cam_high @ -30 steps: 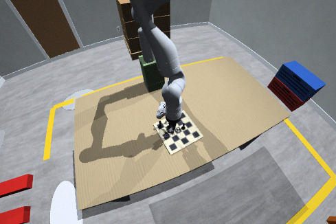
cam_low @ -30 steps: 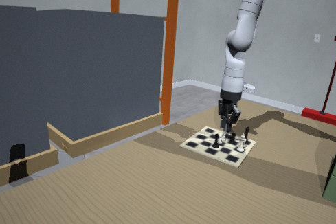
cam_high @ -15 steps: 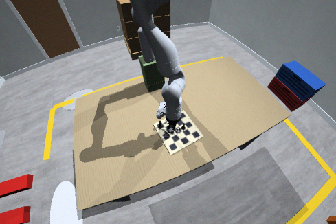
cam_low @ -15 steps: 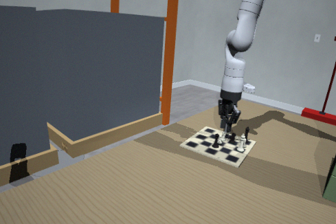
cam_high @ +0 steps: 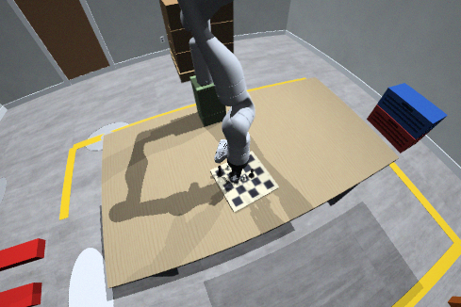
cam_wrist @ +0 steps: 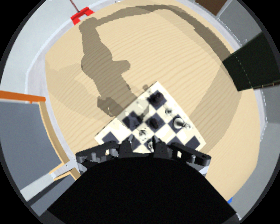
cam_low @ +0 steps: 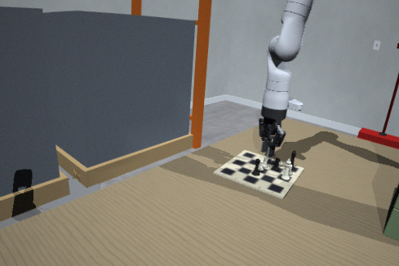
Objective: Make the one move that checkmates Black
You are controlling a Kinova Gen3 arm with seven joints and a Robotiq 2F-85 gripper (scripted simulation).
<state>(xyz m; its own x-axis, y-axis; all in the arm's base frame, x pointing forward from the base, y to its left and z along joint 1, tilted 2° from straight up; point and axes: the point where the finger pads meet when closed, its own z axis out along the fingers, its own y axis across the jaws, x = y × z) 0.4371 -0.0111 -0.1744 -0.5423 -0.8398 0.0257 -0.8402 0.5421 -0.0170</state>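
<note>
Right now my hand is 1 cm past the chessboard, 4 cm to the right of it and 6 cm above it. Round my hand: white chess piece (9 cm behind, 2 cm to the left, 3 cm below); tall black piece (7 cm behind, 5 cm to the right, 3 cm below).
</note>
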